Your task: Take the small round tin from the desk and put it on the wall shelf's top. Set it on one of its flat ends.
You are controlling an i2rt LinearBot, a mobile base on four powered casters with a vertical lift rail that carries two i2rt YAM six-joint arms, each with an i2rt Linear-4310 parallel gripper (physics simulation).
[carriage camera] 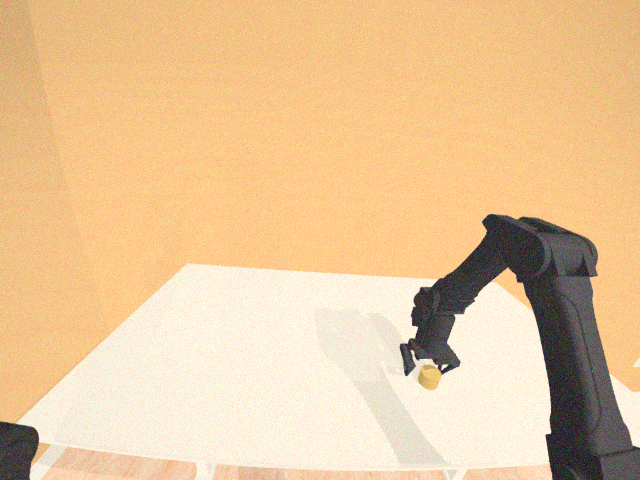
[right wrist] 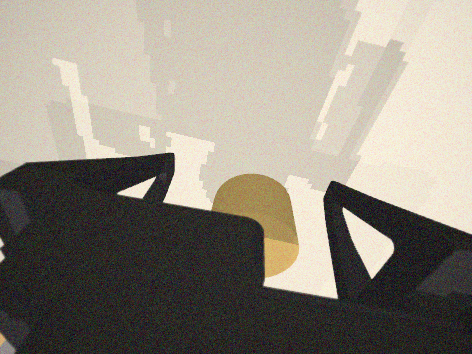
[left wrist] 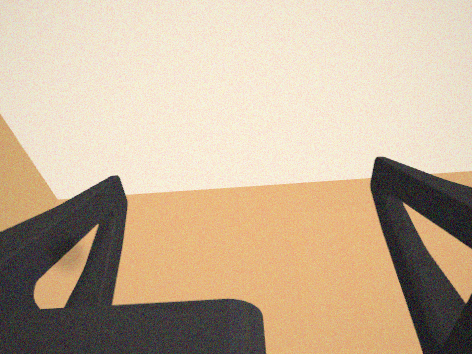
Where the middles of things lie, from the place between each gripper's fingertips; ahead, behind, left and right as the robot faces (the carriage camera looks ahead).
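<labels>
Small round tin [right wrist: 262,198]: 20 mm above my right hand, 10 mm to the right of it, 20 mm behind it. My left hand: 300 mm short of the tin, 680 mm to the left of it, 540 mm above it.
</labels>
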